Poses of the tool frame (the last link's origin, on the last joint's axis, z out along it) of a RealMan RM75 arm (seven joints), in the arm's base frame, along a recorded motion.
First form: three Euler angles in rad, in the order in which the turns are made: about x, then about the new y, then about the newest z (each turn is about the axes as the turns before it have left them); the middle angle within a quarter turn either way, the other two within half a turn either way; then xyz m.
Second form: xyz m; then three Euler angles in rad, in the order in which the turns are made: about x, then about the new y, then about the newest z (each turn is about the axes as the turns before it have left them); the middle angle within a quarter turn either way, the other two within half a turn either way. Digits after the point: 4 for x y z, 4 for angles.
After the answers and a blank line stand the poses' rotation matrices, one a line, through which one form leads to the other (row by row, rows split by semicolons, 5 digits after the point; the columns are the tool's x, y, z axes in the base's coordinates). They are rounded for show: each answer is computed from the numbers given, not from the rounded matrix.
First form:
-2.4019 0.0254 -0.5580 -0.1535 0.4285 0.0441
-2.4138 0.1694 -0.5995 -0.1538 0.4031 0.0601
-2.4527 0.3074 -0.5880 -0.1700 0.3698 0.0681
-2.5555 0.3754 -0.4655 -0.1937 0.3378 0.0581
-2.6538 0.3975 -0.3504 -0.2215 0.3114 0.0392
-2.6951 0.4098 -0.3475 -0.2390 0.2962 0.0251
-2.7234 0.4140 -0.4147 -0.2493 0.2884 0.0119
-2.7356 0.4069 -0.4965 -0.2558 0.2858 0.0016
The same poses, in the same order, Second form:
-0.1535 0.4285 0.0441 -2.4019 0.0254 -0.5580
-0.1538 0.4031 0.0601 -2.4138 0.1694 -0.5995
-0.1700 0.3698 0.0681 -2.4527 0.3074 -0.5880
-0.1937 0.3378 0.0581 -2.5555 0.3754 -0.4655
-0.2215 0.3114 0.0392 -2.6538 0.3975 -0.3504
-0.2390 0.2962 0.0251 -2.6951 0.4098 -0.3475
-0.2493 0.2884 0.0119 -2.7234 0.4140 -0.4147
-0.2558 0.2858 0.0016 -2.7356 0.4069 -0.4965

0.84804 0.52932 0.02540; 0.37660 -0.63569 0.67384; 0.37282 -0.56188 -0.73844
0.81380 0.55615 0.16859; 0.32869 -0.67972 0.65570; 0.47927 -0.47820 -0.73596
0.79305 0.52870 0.30258; 0.26816 -0.74900 0.60588; 0.54696 -0.39936 -0.73576
0.83137 0.41761 0.36664; 0.19274 -0.83549 0.51459; 0.52123 -0.35715 -0.77509
0.86600 0.31651 0.38711; 0.13283 -0.89197 0.43214; 0.48207 -0.32281 -0.81449
0.86238 0.31235 0.39843; 0.14540 -0.90664 0.39605; 0.48494 -0.28361 -0.82728
0.83792 0.36888 0.40227; 0.21867 -0.90219 0.37180; 0.50008 -0.22357 -0.83662
0.80747 0.43746 0.39576; 0.30020 -0.88223 0.36269; 0.50782 -0.17405 -0.84370

